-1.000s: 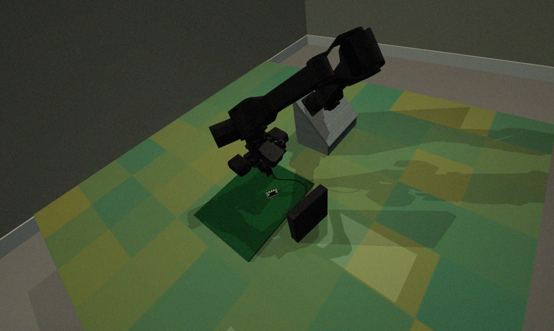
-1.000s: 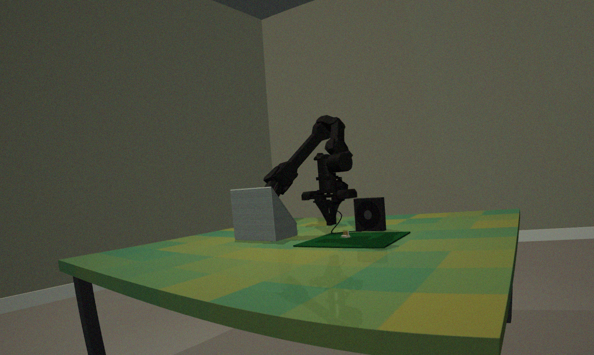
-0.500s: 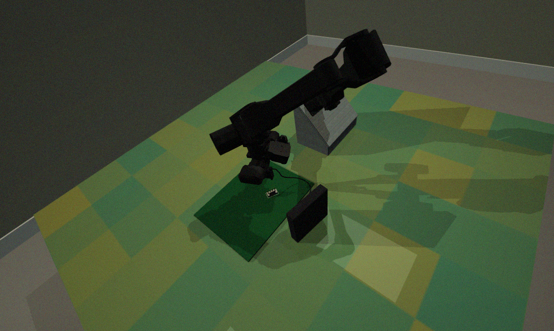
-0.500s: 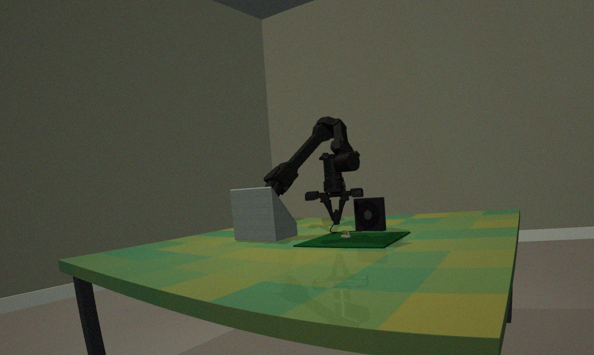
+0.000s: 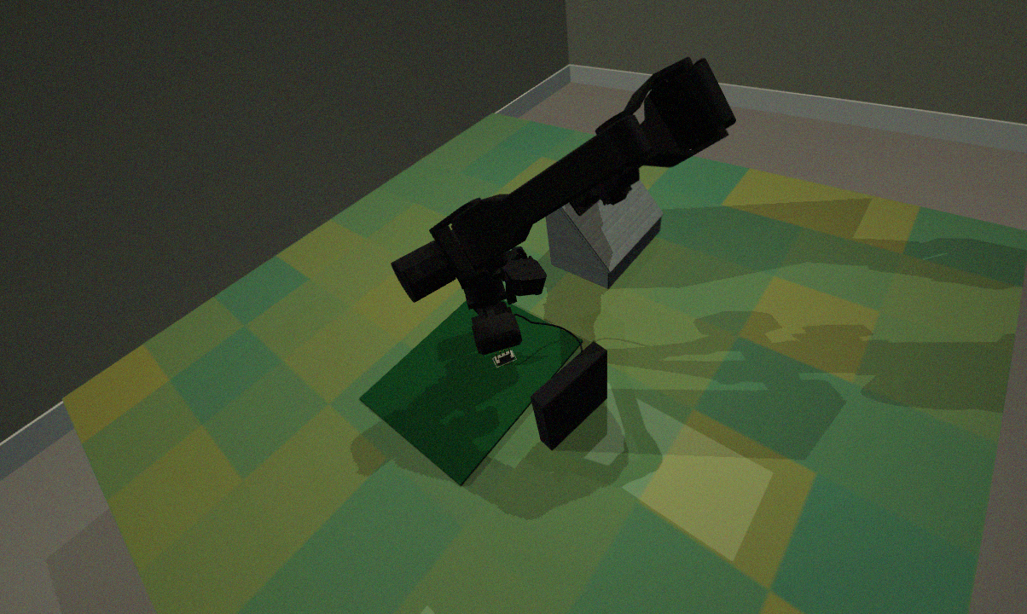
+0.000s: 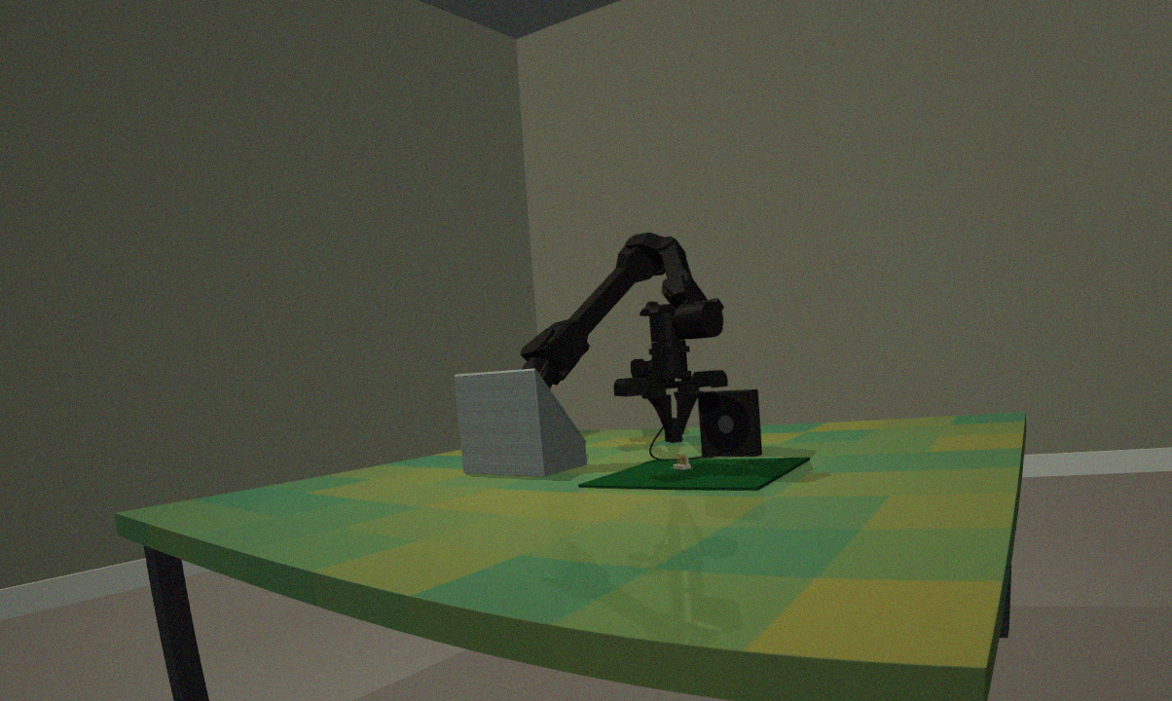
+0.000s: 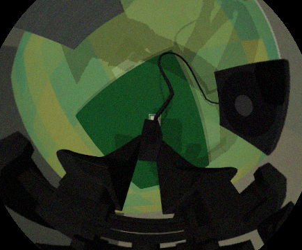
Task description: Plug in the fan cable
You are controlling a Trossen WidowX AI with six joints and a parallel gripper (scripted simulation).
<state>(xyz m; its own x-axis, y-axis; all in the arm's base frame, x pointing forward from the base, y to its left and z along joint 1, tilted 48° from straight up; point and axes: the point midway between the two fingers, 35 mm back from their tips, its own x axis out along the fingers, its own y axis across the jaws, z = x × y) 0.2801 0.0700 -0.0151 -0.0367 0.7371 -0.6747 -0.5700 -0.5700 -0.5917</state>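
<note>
Right now my gripper tip is 50 mm short of the dark green board, 20 mm to the left of it and 80 mm above it. From my gripper tip the other things lie so: black fan 20 mm ahead, 160 mm to the left; black plug 10 mm behind, 10 mm above.
</note>
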